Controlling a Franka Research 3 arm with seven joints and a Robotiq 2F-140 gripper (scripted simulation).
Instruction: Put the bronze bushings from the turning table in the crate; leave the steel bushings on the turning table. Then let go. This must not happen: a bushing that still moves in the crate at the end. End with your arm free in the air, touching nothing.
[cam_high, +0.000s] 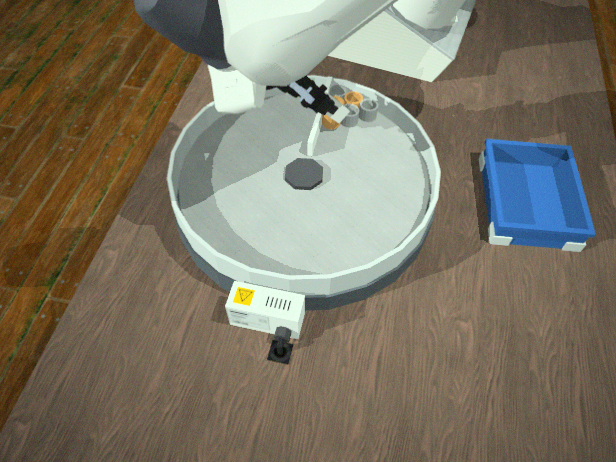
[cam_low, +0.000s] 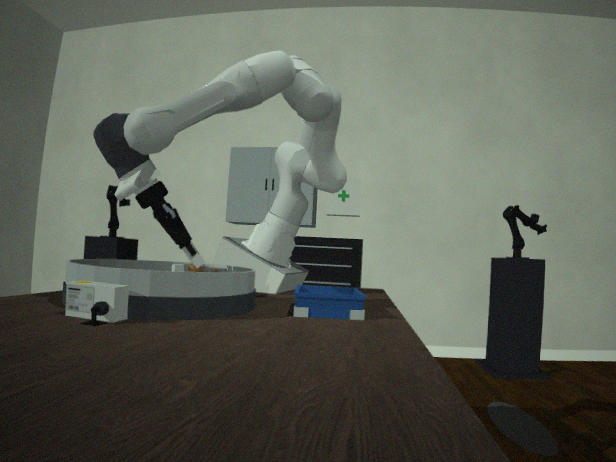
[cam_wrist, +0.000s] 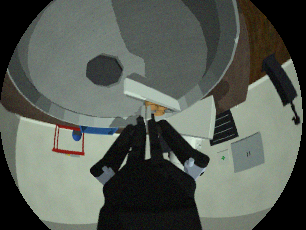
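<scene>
The blue crate lies 4 cm ahead of my hand, 35 cm to the left of it and 9 cm below it. Also, from my hand: round turning table 10 cm ahead, 2 cm to the right, 6 cm below.
</scene>
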